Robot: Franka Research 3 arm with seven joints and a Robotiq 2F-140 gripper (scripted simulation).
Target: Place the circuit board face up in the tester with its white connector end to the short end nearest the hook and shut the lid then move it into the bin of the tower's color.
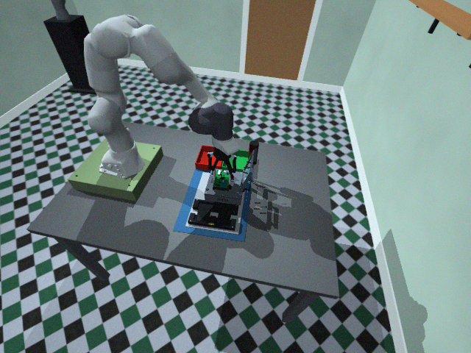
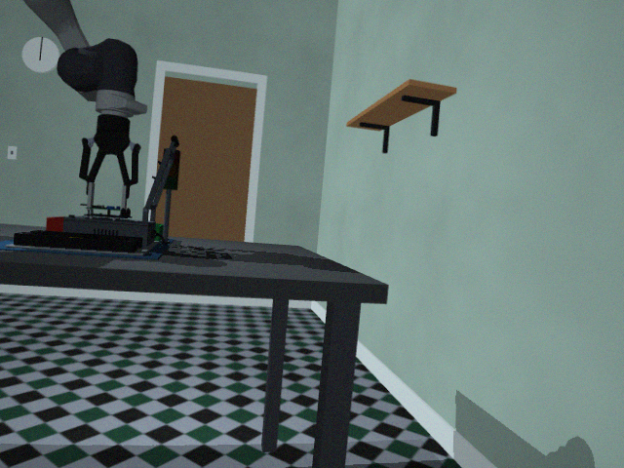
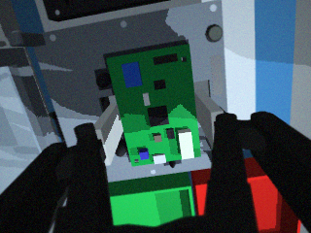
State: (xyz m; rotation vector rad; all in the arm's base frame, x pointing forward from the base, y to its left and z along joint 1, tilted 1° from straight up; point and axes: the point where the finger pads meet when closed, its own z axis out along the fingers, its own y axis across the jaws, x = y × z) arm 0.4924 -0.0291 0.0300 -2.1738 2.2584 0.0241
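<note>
My gripper is now 20 mm above the green circuit board. The rest, counted from my hand: tester lid 130 mm ahead, 80 mm above; tester plate 10 mm ahead, 10 mm to the left, 40 mm below; black latch hook 60 mm behind, 60 mm to the left, 20 mm below.
</note>
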